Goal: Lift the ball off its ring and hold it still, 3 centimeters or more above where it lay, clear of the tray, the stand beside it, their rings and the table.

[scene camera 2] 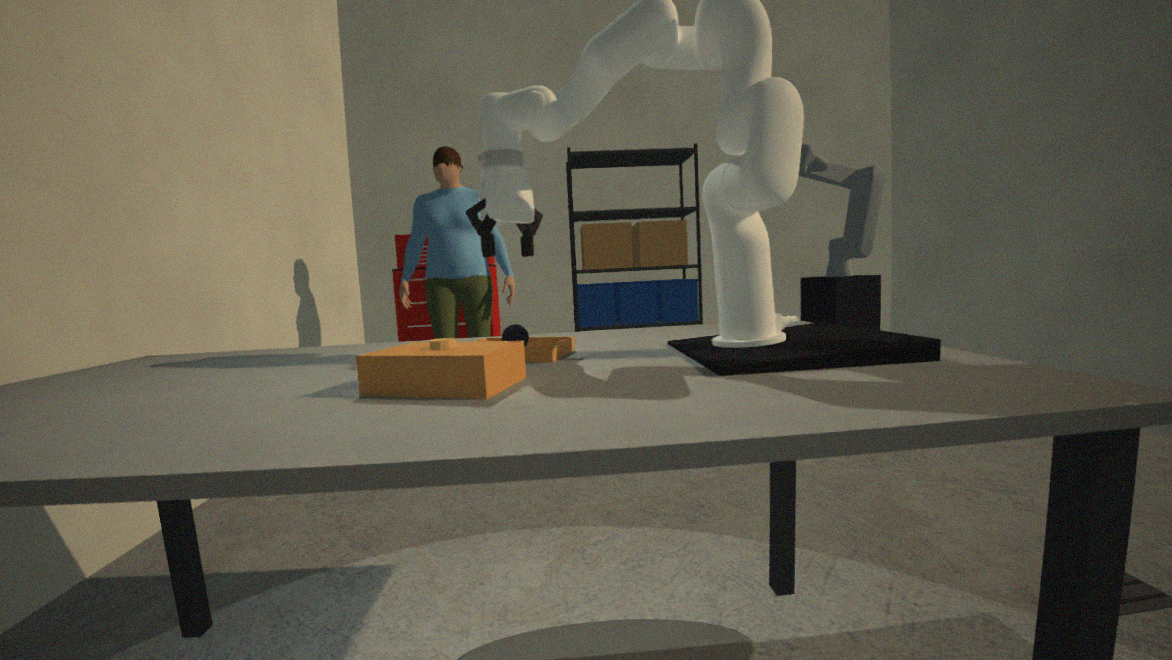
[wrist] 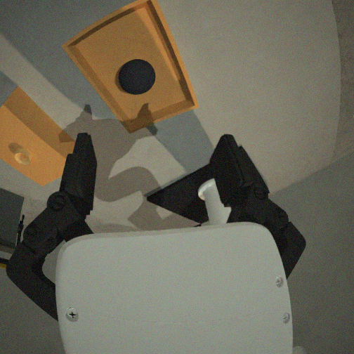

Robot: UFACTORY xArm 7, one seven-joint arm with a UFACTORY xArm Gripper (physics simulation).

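Where they show: gripper, between the fingertips: [scene camera 2: 508, 256]; arm's base, origin of its link: [scene camera 2: 748, 341].
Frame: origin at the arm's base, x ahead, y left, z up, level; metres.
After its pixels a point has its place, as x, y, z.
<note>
A dark ball [scene camera 2: 515, 334] @(0.396, -0.134, 0.029) [wrist: 137, 76] rests in a shallow orange tray [scene camera 2: 565, 345] @(0.306, -0.122, 0.003) [wrist: 172, 48]; its ring is hidden under it. An orange block-shaped stand [scene camera 2: 422, 375] @(0.539, 0.125, 0.014) [wrist: 37, 167] is beside the tray, with a small ring [scene camera 2: 442, 344] @(0.514, 0.082, 0.047) [wrist: 22, 156] on its top. My gripper [scene camera 2: 507, 244] @(0.395, -0.184, 0.173) [wrist: 156, 146] is open with nothing between its fingers. It hangs well above the ball and tray in the scene view. In the wrist view the ball shows beyond the fingertips, toward the upper left of the gap between them.
The grey table [scene camera 2: 656, 426] @(0.308, 0.348, -0.016) carries the tray and stand. The black base plate [scene camera 2: 828, 354] @(-0.007, 0.197, 0.005) of the arm is to the right in the scene view. A person [scene camera 2: 451, 233], a red tool cabinet [scene camera 2: 410, 291] and a shelf rack [scene camera 2: 572, 245] are behind the table.
</note>
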